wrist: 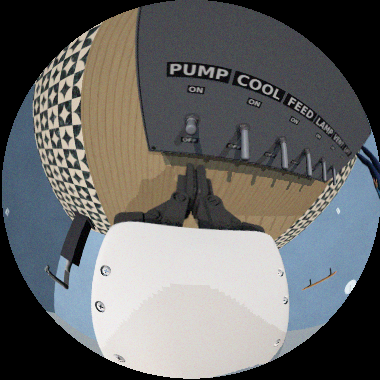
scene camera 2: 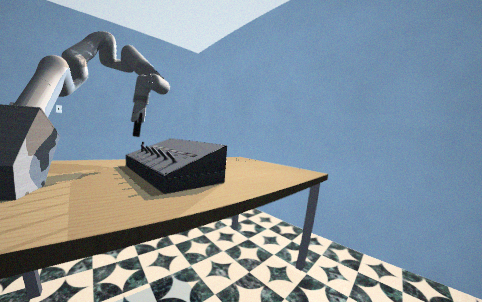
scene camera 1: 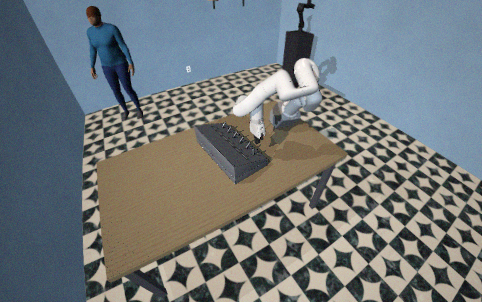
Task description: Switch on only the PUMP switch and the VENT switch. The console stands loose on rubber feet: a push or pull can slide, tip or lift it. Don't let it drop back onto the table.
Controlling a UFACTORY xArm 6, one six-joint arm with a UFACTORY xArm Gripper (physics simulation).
Labels:
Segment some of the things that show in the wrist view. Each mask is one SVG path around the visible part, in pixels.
My gripper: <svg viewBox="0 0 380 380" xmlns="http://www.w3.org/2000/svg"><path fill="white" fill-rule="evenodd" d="M187 162L185 175L177 175L176 190L171 193L168 200L146 212L131 211L115 214L113 225L107 230L102 240L95 262L91 285L92 324L103 356L125 367L149 374L175 378L223 376L245 371L277 358L284 342L288 324L289 296L287 279L279 250L273 238L266 234L260 225L241 222L227 211L222 200L218 196L213 195L211 180L206 178L204 165L198 164L195 167L193 163ZM190 210L193 218L198 220L198 228L182 227L183 220L188 217Z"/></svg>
A dark grey console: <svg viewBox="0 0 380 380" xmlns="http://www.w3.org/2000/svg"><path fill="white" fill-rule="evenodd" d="M138 7L135 24L135 69L140 112L148 151L185 153L238 160L293 172L322 182L326 182L332 177L332 184L336 184L335 174L357 153L370 135L371 130L365 111L352 87L334 63L317 46L286 24L261 12L231 3L212 0L170 0Z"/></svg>

